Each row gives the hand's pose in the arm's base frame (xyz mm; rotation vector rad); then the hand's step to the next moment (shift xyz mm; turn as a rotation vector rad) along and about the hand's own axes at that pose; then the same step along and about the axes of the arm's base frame.
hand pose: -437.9 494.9 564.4 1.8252 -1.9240 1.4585
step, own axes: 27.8 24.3 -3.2 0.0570 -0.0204 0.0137
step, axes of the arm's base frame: -29.0 -22.1 6.7 0.0084 -0.0459 0.0410
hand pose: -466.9 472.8 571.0 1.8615 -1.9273 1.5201
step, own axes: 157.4 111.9 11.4 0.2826 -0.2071 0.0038
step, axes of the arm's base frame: -123.8 -145.8 29.0 0.0889 -0.1627 0.2973
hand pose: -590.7 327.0 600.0 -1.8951 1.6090 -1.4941
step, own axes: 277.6 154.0 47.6 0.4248 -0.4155 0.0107
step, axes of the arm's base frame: -89.2 -308.0 15.3 0.1992 -0.2087 0.5196
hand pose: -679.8 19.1 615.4 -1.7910 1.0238 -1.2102
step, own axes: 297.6 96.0 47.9 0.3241 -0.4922 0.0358
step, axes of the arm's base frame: 96.4 -301.1 9.6 0.2150 -0.0828 0.5436
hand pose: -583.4 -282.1 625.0 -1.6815 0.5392 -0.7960
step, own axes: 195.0 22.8 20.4 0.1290 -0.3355 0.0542
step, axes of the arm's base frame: 146.2 -131.2 19.1 0.1076 0.0285 0.3461
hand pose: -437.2 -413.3 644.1 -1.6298 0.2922 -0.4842
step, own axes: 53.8 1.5 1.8 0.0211 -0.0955 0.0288
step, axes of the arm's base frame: 48.1 -23.5 5.9 0.0233 0.0271 0.0955
